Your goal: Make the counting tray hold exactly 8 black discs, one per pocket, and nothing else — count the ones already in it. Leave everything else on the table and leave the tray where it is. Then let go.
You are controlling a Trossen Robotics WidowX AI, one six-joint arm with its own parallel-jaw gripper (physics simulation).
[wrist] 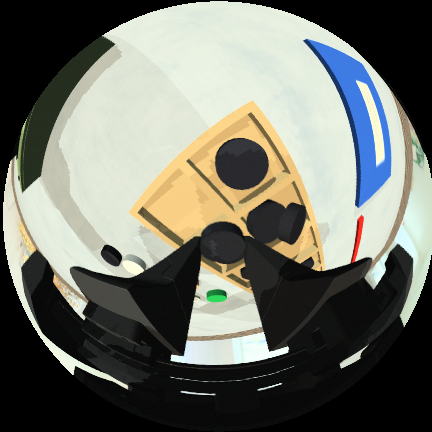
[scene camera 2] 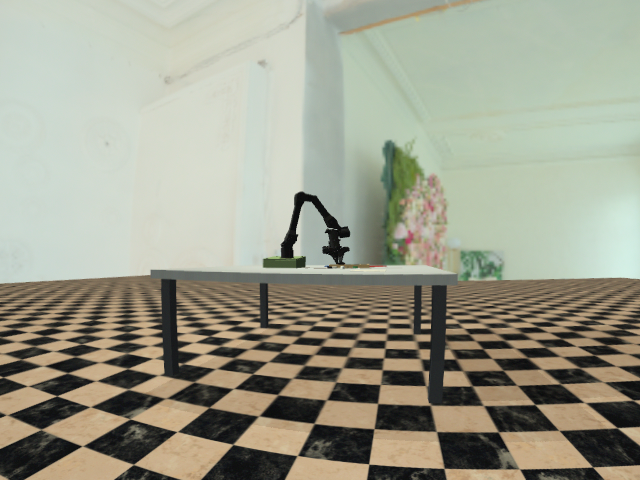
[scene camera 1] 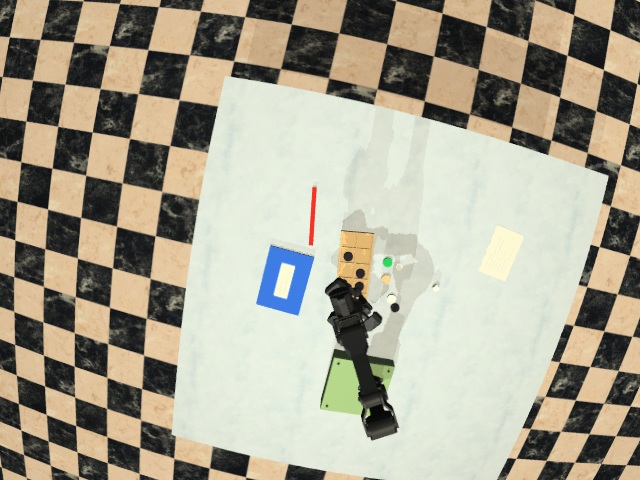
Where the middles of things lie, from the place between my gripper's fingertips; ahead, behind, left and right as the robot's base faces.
Now: the tan counting tray [scene camera 1: 360, 244] 5 cm ahead of my hand, 3 cm to the left of it and 1 cm below it.
